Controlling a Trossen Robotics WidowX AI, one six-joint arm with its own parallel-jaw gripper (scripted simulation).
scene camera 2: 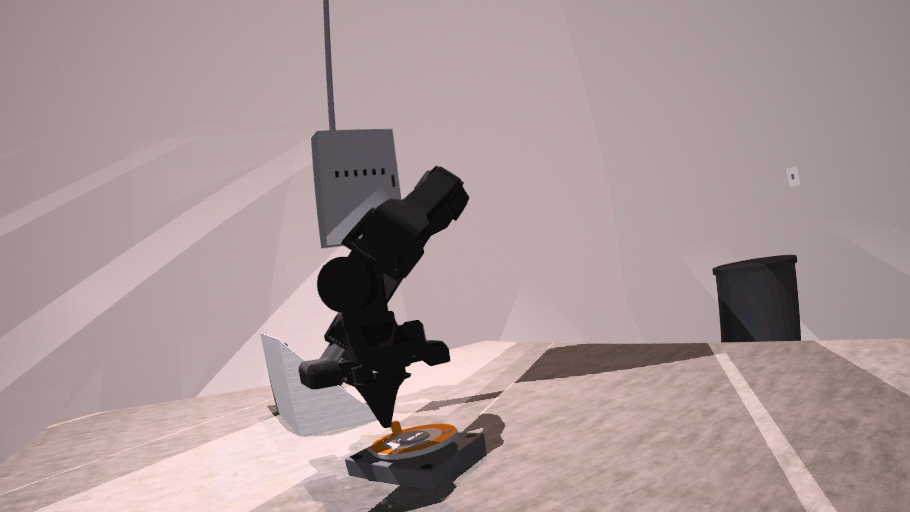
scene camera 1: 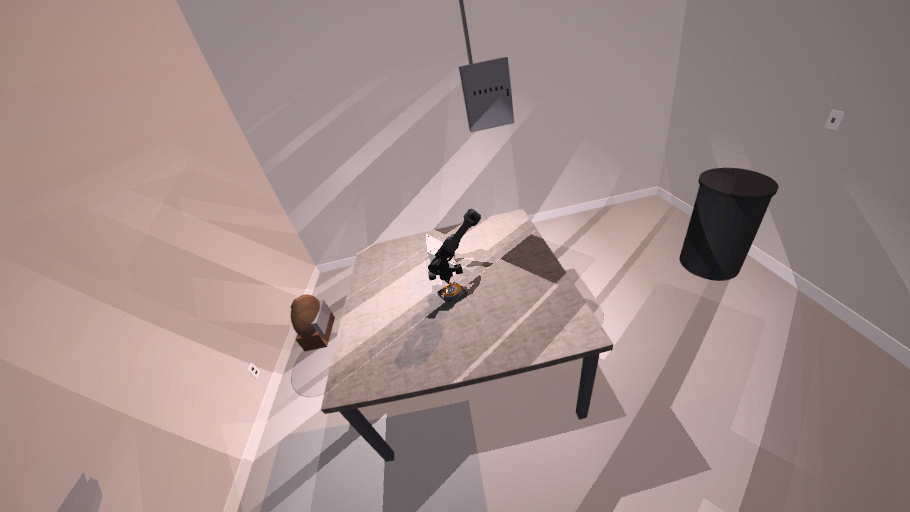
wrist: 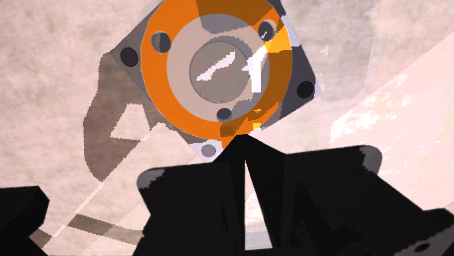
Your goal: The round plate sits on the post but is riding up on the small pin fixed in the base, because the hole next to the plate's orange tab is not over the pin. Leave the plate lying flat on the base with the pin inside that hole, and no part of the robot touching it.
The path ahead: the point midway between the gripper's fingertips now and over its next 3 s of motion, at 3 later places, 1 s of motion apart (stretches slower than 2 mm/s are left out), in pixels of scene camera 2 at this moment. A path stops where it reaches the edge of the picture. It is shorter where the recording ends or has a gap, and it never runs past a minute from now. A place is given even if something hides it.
The gripper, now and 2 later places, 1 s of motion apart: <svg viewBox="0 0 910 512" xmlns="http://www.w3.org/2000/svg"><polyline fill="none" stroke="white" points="386,427 407,422 422,407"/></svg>
